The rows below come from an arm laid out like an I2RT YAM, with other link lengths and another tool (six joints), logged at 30 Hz.
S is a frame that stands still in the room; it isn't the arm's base.
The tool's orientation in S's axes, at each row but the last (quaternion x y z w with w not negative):
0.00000 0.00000 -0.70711 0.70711
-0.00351 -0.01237 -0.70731 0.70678
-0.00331 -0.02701 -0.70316 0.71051
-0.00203 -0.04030 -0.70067 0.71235
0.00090 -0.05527 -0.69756 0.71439
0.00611 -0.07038 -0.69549 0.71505
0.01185 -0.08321 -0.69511 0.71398
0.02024 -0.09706 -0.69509 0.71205
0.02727 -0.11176 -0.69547 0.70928
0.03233 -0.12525 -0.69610 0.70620
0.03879 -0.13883 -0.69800 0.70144
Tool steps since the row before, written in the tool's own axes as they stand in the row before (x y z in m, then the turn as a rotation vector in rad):
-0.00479 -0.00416 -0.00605 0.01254 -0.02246 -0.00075
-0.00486 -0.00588 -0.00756 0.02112 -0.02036 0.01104
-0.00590 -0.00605 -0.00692 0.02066 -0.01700 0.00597
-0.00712 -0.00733 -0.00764 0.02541 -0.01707 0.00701
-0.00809 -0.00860 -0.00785 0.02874 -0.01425 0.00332
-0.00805 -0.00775 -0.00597 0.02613 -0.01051 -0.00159
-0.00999 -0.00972 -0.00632 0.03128 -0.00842 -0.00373
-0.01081 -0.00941 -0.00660 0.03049 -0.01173 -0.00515
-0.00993 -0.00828 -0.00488 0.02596 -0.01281 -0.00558
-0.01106 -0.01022 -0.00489 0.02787 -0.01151 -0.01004
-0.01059 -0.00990 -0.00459 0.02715 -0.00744 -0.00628
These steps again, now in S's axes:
-0.00416 0.00479 -0.00605 -0.02246 -0.01254 -0.00075
-0.00578 0.00469 -0.00774 -0.02052 -0.02085 0.01126
-0.00587 0.00553 -0.00737 -0.01699 -0.02057 0.00628
-0.00701 0.00652 -0.00844 -0.01705 -0.02525 0.00760
-0.00811 0.00724 -0.00910 -0.01387 -0.02878 0.00442
-0.00723 0.00723 -0.00748 -0.00968 -0.02650 -0.00029
-0.00897 0.00899 -0.00854 -0.00722 -0.03176 -0.00159
-0.00834 0.00973 -0.00920 -0.01026 -0.03123 -0.00361
-0.00724 0.00903 -0.00756 -0.01126 -0.02682 -0.00479
-0.00887 0.01004 -0.00843 -0.00901 -0.02925 -0.00856
-0.00831 0.00962 -0.00835 -0.00599 -0.02792 -0.00405

